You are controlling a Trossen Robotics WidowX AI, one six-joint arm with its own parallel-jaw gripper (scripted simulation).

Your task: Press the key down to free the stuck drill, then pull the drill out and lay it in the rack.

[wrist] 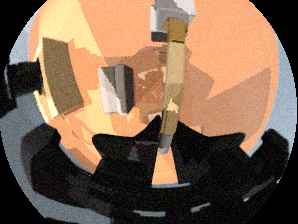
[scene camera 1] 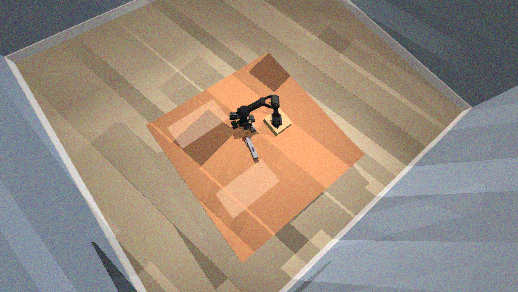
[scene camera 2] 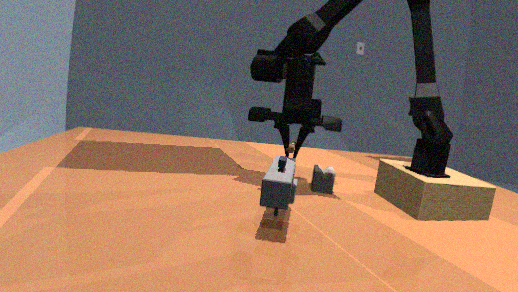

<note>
The gripper (scene camera 2: 290,160) carries a tan drill (wrist: 175,64). Also in view: a grey notched rack (wrist: 116,83).
The gripper is seen too in the wrist view (wrist: 162,118).
</note>
